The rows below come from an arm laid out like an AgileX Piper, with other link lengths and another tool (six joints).
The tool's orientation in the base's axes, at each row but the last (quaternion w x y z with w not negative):
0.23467, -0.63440, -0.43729, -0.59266
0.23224, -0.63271, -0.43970, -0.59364
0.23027, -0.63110, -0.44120, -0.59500
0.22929, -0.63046, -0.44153, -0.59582
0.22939, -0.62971, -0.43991, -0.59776
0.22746, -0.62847, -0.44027, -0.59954
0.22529, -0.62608, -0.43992, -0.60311
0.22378, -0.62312, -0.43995, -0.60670
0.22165, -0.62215, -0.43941, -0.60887
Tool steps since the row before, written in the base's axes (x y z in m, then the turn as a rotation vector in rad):
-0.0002, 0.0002, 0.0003, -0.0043, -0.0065, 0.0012
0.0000, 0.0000, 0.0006, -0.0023, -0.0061, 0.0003
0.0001, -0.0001, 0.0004, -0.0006, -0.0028, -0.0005
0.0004, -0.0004, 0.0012, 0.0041, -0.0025, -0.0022
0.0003, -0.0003, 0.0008, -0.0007, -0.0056, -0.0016
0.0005, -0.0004, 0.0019, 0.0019, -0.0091, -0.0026
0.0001, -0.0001, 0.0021, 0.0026, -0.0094, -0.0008
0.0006, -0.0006, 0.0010, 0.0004, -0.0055, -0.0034
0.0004, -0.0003, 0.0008, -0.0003, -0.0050, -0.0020
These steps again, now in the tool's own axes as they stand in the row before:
0.0004, -0.0002, 0.0000, -0.0003, 0.0000, -0.0079
0.0006, 0.0001, -0.0001, -0.0012, 0.0012, -0.0063
0.0003, 0.0002, -0.0001, -0.0012, 0.0008, -0.0025
0.0010, 0.0008, -0.0003, -0.0032, 0.0041, 0.0006
0.0006, 0.0006, -0.0002, -0.0030, 0.0019, -0.0047
0.0016, 0.0011, -0.0004, -0.0052, 0.0056, -0.0059
0.0020, 0.0007, -0.0004, -0.0037, 0.0067, -0.0061
0.0007, 0.0011, -0.0003, -0.0048, 0.0023, -0.0037
0.0006, 0.0007, -0.0001, -0.0033, 0.0018, -0.0039

